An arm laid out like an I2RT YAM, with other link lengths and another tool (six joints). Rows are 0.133 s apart.
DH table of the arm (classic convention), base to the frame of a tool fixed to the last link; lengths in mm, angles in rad. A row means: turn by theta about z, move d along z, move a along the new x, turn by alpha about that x. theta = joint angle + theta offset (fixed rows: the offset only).
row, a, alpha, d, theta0
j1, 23.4, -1.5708, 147.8, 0
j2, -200.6, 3.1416, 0, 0
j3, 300.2, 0, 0, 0.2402
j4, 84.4, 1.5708, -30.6, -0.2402
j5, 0, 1.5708, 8.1, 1.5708
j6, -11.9, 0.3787, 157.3, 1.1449
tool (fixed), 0, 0, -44.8, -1.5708
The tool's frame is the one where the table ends.
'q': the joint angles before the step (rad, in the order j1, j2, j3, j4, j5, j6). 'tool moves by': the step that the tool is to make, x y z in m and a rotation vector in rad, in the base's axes. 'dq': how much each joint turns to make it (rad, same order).
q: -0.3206, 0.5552, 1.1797, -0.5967, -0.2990, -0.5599
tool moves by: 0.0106, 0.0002, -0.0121, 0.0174, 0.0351, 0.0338
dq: -0.0001, 0.0217, -0.0229, 0.0077, -0.0339, 0.0061
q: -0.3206, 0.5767, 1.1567, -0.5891, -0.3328, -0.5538
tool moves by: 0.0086, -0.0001, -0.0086, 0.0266, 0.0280, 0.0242
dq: -0.0001, 0.0231, -0.0122, 0.0060, -0.0247, 0.0168
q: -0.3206, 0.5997, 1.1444, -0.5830, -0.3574, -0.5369
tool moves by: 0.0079, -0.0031, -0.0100, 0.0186, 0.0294, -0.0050
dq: -0.0003, 0.0169, -0.0169, 0.0032, 0.0042, 0.0092
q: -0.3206, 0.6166, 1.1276, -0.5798, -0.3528, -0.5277
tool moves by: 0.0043, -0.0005, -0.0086, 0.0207, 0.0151, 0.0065
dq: 0.0001, -0.0014, -0.0277, 0.0108, -0.0075, 0.0153
